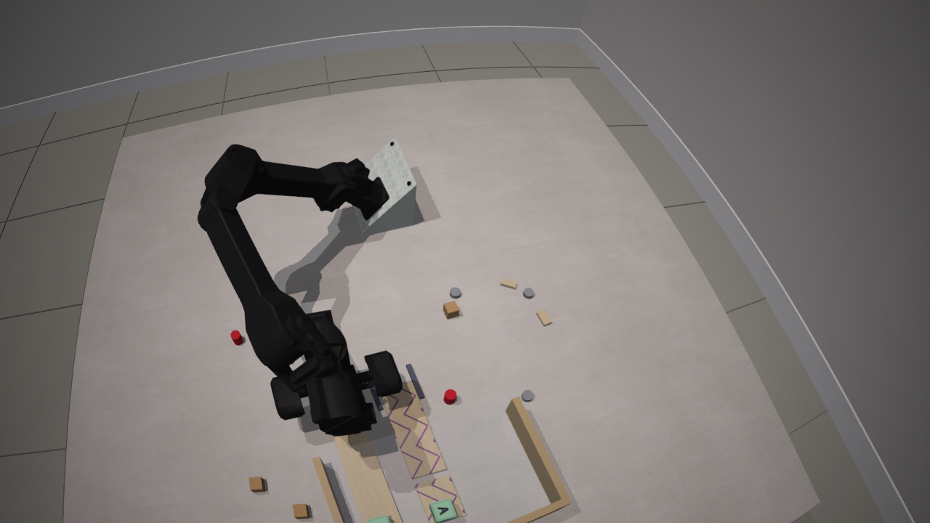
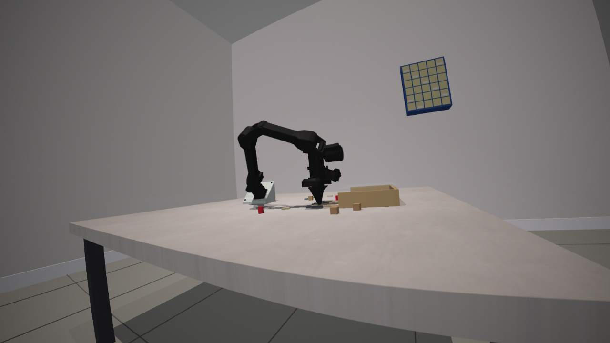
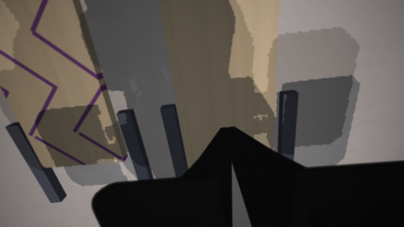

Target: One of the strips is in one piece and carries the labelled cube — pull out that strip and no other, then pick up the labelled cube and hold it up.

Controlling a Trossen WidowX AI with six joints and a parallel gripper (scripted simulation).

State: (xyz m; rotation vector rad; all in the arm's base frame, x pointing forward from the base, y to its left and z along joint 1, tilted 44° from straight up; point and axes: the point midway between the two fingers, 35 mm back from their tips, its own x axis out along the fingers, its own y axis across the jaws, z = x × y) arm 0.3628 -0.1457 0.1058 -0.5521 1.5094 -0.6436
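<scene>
Right now the wooden strip is 10 cm ahead of my gripper tip.
</scene>
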